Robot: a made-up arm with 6 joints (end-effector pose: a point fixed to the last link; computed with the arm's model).
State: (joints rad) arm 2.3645 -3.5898 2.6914 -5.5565 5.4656 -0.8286
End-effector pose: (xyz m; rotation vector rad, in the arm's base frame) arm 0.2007 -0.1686 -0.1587 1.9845 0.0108 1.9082
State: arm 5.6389 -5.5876 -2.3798 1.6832 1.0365 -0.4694
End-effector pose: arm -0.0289 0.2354 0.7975 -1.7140 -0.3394 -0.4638
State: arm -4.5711 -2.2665 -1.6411 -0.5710 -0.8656 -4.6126
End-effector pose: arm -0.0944 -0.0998 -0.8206 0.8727 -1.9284 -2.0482
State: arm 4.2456 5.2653 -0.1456 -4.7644 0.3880 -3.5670
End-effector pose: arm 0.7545 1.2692 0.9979 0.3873 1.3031 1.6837
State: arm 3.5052 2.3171 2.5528 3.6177 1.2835 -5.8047
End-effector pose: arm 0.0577 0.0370 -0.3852 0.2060 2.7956 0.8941
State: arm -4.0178 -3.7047 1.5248 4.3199 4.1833 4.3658
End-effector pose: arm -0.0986 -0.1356 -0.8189 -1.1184 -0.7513 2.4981
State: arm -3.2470 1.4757 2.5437 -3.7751 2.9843 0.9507
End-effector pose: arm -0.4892 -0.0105 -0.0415 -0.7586 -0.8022 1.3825
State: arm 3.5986 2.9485 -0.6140 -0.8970 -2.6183 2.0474
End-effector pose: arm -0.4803 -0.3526 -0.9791 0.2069 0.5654 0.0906
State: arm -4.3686 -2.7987 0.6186 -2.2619 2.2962 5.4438
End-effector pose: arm 0.2742 -0.6662 -0.9849 0.3372 2.1022 2.0918
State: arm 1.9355 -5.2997 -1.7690 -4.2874 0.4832 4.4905
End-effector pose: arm -0.1571 0.1055 1.2436 0.5404 -1.1026 1.7356
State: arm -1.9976 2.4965 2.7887 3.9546 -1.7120 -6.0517
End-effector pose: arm 0.1204 -0.1011 -0.0516 1.1265 -0.2723 1.4116
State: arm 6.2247 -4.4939 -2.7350 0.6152 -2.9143 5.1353
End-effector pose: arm 0.4195 0.0056 0.3142 -1.9150 1.7863 -0.9266
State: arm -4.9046 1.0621 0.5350 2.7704 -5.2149 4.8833
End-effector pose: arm 0.1938 1.4883 0.7453 -0.3950 0.8660 2.8811
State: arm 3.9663 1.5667 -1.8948 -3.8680 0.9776 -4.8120
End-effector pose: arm -0.2832 -0.4939 0.8963 0.6641 1.1591 1.2435
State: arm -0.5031 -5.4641 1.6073 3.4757 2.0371 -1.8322
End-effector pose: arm 0.9868 -0.5352 0.4488 0.4733 0.0293 0.5850
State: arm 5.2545 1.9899 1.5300 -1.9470 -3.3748 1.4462
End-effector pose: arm 0.3353 -0.5218 -0.6252 0.3056 -0.5651 2.2609
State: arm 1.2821 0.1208 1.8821 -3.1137 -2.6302 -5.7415
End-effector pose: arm 0.1117 0.5540 0.8037 1.6321 0.6445 -1.0174
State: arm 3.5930 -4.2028 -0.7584 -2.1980 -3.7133 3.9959
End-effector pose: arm -1.1561 -0.5451 -0.0303 -1.5727 -0.8206 -1.7867
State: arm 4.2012 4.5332 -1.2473 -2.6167 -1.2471 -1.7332
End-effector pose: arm 0.6303 0.8854 -0.6171 -1.6448 0.8234 -0.7914
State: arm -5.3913 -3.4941 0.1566 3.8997 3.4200 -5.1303
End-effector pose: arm 0.1776 0.3407 -1.1210 0.5017 -0.1018 -1.8395
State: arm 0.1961 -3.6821 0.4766 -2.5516 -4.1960 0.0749
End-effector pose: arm 0.5846 0.0954 -1.1134 1.3455 -0.3672 2.5196
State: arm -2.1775 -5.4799 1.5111 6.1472 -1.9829 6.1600
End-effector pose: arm -0.6084 -0.9932 0.5170 0.2773 0.3331 -2.1980
